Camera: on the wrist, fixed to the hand. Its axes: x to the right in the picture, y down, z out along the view.
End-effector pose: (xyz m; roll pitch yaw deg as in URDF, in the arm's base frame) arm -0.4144 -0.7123 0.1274 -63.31 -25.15 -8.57
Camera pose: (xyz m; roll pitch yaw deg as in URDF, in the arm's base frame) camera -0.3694 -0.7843 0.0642 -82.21 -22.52 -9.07
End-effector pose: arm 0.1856 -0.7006 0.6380 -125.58 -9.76 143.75
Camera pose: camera 0.2299 -0.6073 0.6612 -144.26 -8.94 141.18
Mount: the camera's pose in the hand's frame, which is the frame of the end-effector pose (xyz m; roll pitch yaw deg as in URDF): 0.0231 0.0431 -0.0939 -19.07 1.59 2.14
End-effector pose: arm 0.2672 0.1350 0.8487 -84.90 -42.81 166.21
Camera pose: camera 0.2383 0.2345 0.8268 -102.78 -40.52 164.38
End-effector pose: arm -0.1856 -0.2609 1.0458 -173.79 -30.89 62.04
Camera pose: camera -0.1508 -0.3085 1.1338 168.53 -32.21 59.32
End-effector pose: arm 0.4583 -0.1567 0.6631 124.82 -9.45 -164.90
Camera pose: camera 0.4641 -0.2095 0.7547 105.70 -12.11 -164.81
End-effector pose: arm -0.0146 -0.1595 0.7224 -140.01 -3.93 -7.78
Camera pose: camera -0.0074 -0.2547 0.7681 -158.93 -3.77 -10.45
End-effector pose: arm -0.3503 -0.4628 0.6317 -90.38 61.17 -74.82
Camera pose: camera -0.4480 -0.4623 0.5910 -112.64 63.25 -78.39
